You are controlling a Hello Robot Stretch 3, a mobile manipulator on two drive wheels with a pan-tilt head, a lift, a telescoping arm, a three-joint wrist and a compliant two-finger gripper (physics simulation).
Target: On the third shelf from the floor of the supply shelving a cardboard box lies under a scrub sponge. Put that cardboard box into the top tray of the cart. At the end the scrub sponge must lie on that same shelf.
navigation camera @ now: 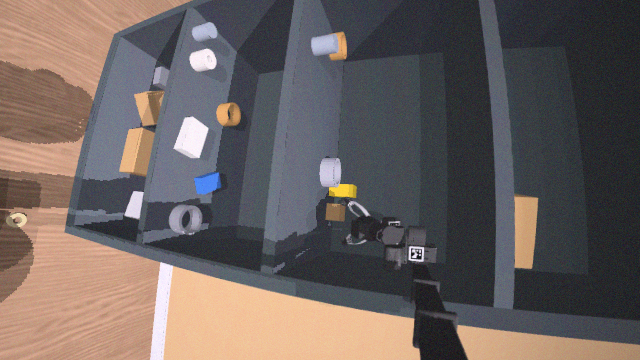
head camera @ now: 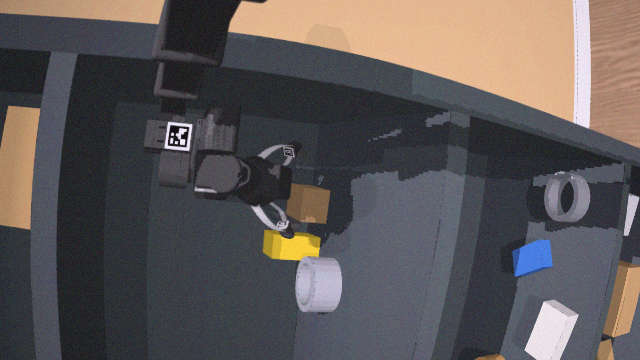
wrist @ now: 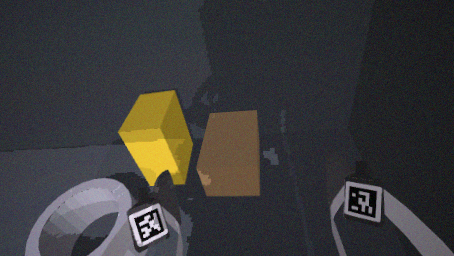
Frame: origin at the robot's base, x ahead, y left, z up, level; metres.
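Seen in the pictures: gripper, fingertip midpoint: (navigation camera: 343,219) (head camera: 295,191) (wrist: 249,179).
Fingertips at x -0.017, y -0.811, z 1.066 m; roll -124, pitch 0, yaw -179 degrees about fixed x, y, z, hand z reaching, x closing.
Offsets run from my fingertips to a thing's top centre. "spot": to the spot under its first point. Level surfaces: height alone.
The brown cardboard box @[dx +0.017, dy -0.082, dz -0.025 m] (head camera: 310,204) (navigation camera: 335,212) (wrist: 232,155) stands on the shelf @[dz -0.075 m] (head camera: 385,260) (navigation camera: 307,125) (wrist: 30,175). The yellow scrub sponge @[dx +0.100, dy -0.097, dz +0.015 m] (head camera: 295,246) (navigation camera: 344,190) (wrist: 150,145) stands beside it on the same shelf, a small gap between them. My gripper (head camera: 291,188) (navigation camera: 345,222) (wrist: 249,179) is open and empty, facing the box. In the wrist view the box shows between the two fingers, closer to the left one, whose dark tip overlaps the lower edge of the sponge. Whether that tip touches the sponge I cannot tell. The cart does not show.
A pale grey ring @[dx +0.159, dy +0.009, dz -0.027 m] (head camera: 330,285) (navigation camera: 330,172) (wrist: 55,205) stands just past the sponge. A blue-grey cylinder @[dx +0.529, dy +0.171, dz -0.005 m] (navigation camera: 324,45) and an orange round thing are farther along. The upper shelf board @[spot: dx +0.049, dy +0.316, dz +0.362 m] (head camera: 47,200) (navigation camera: 502,200) and the side panel (head camera: 320,60) bound my arm's bay. Lower shelves hold a blue block @[dx +0.101, dy +0.095, dz -0.492 m] (head camera: 535,257) (navigation camera: 207,183) and boxes.
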